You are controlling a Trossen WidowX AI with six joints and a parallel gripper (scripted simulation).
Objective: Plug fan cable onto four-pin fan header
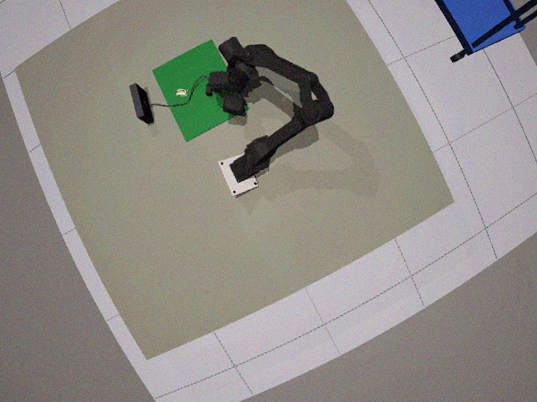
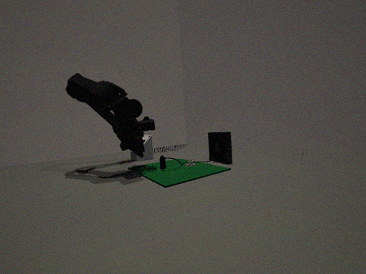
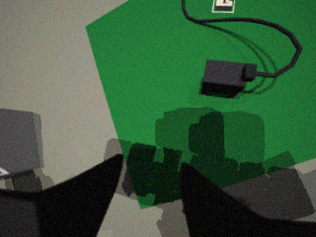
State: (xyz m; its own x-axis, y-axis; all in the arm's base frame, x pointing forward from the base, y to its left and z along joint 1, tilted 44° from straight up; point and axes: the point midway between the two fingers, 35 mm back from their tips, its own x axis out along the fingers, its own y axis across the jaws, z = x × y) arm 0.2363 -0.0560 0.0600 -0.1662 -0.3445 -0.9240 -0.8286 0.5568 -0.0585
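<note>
Right now my gripper tip is 70 mm short of the black plug, 50 mm to the right of it and 30 mm above it. Also, from my gripper tip: black fan (130 mm ahead, 260 mm to the left, 10 mm above); green board (100 mm ahead, 80 mm to the left, 70 mm below); white four-pin header (120 mm ahead, 140 mm to the left, 50 mm below).
</note>
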